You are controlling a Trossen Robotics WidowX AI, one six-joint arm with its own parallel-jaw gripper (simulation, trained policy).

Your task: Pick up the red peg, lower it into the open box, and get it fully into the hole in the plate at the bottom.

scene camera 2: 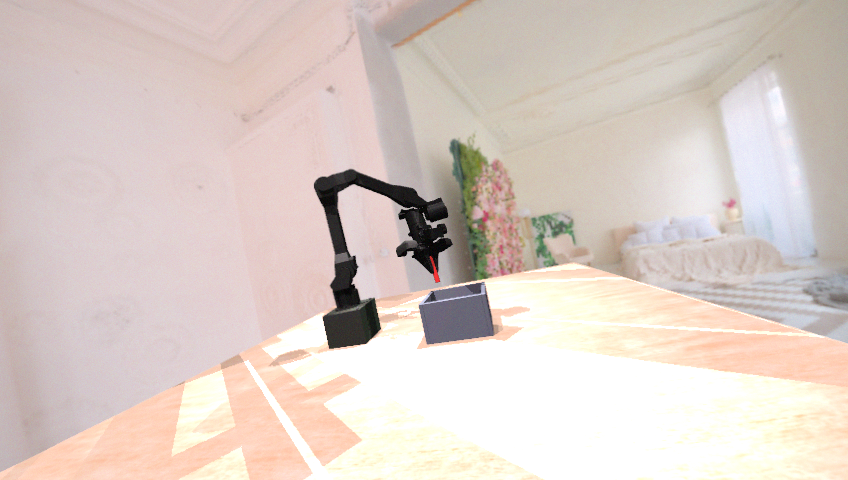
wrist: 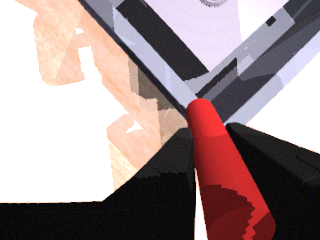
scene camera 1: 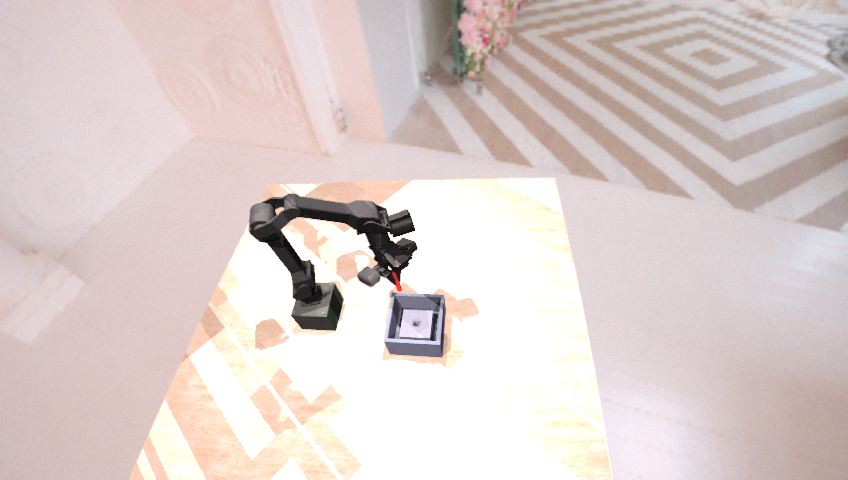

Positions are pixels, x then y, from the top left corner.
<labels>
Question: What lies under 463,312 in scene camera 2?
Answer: A grey box.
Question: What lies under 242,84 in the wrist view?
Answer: A grey box.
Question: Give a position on a grey box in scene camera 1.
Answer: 399,301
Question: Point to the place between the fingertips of my gripper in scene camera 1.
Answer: At 397,283
</labels>
